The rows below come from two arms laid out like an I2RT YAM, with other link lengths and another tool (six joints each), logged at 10 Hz.
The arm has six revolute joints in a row. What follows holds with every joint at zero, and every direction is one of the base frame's. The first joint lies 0.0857 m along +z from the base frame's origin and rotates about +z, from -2.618 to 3.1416 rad. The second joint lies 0.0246 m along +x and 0.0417 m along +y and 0.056 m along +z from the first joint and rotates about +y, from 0 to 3.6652 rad. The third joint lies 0.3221 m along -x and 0.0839 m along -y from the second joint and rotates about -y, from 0 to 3.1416 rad. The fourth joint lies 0.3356 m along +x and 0.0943 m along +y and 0.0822 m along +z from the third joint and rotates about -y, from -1.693 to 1.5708 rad. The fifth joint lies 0.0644 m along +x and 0.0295 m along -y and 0.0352 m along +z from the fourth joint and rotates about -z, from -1.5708 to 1.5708 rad. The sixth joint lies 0.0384 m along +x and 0.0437 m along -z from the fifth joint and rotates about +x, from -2.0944 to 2.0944 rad. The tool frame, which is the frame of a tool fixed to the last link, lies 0.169 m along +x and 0.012 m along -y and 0.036 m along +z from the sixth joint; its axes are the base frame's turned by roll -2.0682, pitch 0.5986 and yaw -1.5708 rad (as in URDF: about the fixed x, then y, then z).
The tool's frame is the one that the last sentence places.
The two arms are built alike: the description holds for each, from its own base.
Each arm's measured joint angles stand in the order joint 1, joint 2, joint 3, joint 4, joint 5, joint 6.
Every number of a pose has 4 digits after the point. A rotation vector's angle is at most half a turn.
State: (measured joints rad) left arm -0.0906 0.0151 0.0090 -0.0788 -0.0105 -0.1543; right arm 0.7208 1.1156 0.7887 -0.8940 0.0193 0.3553
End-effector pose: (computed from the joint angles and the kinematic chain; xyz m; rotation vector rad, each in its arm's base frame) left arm 0.3123 -0.0098 0.2325 -1.2206 1.7630 -0.5309; right arm 0.2589 0.2205 0.1534 -1.9663 2.3278 0.5897
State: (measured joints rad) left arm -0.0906 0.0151 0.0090 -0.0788 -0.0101 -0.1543; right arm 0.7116 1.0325 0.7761 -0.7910 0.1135 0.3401
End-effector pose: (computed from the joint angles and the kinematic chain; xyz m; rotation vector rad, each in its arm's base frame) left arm 0.3123 -0.0099 0.2325 -1.2203 1.7633 -0.5312; right arm 0.2864 0.2152 0.1914 -1.8684 2.2117 0.4266
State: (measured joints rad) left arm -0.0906 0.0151 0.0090 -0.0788 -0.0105 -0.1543; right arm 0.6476 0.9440 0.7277 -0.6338 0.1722 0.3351
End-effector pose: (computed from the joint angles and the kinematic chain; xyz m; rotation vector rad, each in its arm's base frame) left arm 0.3123 -0.0098 0.2325 -1.2206 1.7630 -0.5309; right arm 0.3183 0.1959 0.2261 -1.6810 2.1152 0.3115
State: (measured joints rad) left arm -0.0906 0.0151 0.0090 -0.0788 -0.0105 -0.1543; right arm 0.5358 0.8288 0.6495 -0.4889 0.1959 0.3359
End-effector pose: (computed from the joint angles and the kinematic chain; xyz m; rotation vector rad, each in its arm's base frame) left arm 0.3123 -0.0098 0.2325 -1.2206 1.7630 -0.5309; right arm 0.3404 0.1550 0.2539 -1.4613 2.0492 0.2204
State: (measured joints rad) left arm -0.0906 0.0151 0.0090 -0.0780 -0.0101 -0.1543; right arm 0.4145 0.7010 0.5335 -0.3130 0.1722 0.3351
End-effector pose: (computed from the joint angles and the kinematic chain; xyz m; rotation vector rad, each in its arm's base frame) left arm 0.3123 -0.0099 0.2327 -1.2200 1.7626 -0.5316; right arm 0.3511 0.1154 0.2713 -1.2720 1.9482 0.1533
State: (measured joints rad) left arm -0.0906 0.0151 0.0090 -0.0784 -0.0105 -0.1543; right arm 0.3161 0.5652 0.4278 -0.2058 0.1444 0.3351
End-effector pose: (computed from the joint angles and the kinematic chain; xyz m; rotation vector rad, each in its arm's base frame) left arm 0.3123 -0.0098 0.2326 -1.2204 1.7627 -0.5311; right arm 0.3461 0.0815 0.2804 -1.1434 1.8669 0.0927
